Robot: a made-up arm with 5 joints.
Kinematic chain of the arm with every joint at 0, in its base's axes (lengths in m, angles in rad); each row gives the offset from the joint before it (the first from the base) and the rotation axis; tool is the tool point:
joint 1: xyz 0 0 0.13 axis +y
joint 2: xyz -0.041 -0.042 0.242 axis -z
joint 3: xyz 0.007 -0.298 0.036 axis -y
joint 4: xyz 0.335 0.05 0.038 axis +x
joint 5: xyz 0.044 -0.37 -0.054 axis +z
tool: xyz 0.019 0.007 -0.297
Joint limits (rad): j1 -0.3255..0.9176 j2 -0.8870..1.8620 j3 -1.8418..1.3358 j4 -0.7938..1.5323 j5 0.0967..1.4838
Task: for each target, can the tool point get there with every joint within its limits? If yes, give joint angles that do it. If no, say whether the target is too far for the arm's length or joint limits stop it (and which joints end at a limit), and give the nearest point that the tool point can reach.
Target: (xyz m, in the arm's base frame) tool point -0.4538 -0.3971 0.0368
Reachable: yes | joints 0.3270 1.4120 -0.2251 0.4621 0.3907
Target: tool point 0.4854 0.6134 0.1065
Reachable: no: joint limits stop it (at a limit: joint 1, joint 2, joint 5) | nearest point 0.4384 0.4105 0.1285 | short by 0.209 m
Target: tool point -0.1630 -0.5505 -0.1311
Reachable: yes | joints -0.0285 0.5658 -0.4993 0.2664 0.4420
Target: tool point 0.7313 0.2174 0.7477
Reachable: no: joint limits stop it (at a limit: joint 2, joint 3, joint 5) | nearest point 0.6219 0.1340 0.6553 | short by 0.166 m
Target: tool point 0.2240 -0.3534 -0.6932
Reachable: no: joint limits stop it (at a limit: joint 1, joint 2, joint 5) | nearest point 0.2612 -0.3160 -0.4369 | short by 0.262 m
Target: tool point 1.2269 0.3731 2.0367
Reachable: no: too far | nearest point 0.4801 -0.0359 0.8761 | short by 1.439 m
